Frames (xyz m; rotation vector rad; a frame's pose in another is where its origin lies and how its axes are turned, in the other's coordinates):
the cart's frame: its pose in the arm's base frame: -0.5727 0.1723 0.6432 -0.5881 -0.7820 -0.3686
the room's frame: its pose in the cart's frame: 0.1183 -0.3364 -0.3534 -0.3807 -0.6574 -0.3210
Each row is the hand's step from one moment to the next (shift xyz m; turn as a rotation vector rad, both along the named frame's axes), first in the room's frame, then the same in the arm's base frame.
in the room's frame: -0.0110 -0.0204 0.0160 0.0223 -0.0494 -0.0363
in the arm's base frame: -0.0263 0.0011 -0.0100 -0.0220 -0.0510 0.0342
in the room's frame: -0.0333 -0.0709 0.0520 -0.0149 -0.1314 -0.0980
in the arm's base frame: -0.0893 0.0017 -0.0294 -0.0617 -0.1515 0.0184
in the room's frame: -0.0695 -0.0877 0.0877 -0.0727 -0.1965 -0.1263
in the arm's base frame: -0.1241 0.0162 -0.0674 -0.1055 -0.2193 -0.0247
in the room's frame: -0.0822 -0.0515 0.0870 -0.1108 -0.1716 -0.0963
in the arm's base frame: -0.0936 0.0313 -0.0851 -0.1020 -0.1890 -0.0698
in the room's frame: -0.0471 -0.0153 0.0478 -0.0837 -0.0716 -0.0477
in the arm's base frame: -0.0405 0.0234 -0.0505 -0.0407 -0.0925 -0.0648
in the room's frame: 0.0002 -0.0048 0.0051 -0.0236 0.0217 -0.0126
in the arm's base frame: -0.0067 0.0019 0.0002 0.0238 -0.0043 -0.0245
